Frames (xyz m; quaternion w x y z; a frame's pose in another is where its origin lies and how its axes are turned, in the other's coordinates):
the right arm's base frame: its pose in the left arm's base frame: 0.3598 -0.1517 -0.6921 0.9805 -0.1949 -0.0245 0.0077
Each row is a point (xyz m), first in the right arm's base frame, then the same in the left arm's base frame.
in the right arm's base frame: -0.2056 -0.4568 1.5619
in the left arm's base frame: 0.0773 0.0175 0.9148
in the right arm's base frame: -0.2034 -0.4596 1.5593
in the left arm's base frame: 0.0796 0.0140 0.9135
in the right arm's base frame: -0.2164 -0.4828 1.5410
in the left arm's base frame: 0.0677 -0.0147 0.9049
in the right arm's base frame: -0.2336 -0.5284 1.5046
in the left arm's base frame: 0.0526 -0.0712 0.8880
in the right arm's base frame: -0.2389 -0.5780 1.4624
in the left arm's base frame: 0.0498 -0.1332 0.8678
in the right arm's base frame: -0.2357 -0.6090 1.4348
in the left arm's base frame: 0.0546 -0.1723 0.8543
